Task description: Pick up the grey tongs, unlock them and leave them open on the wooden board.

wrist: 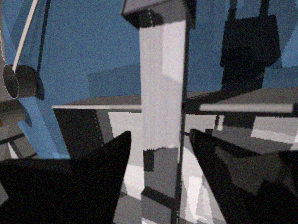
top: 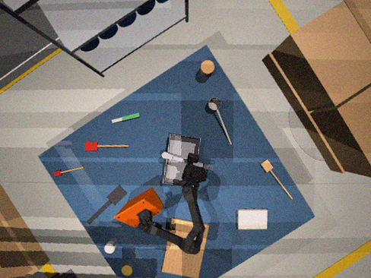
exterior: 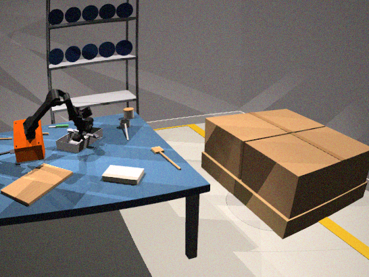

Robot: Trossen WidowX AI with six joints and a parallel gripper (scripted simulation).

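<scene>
The roasting tin lies 60 mm behind my gripper tip and 30 mm to the left of it. Round my gripper tip: wooden board (470 mm to the right, 340 mm behind, 20 mm below); white block (530 mm to the right, 120 mm ahead, 20 mm below); black spatula (610 mm behind, 40 mm to the left, 30 mm below).
</scene>
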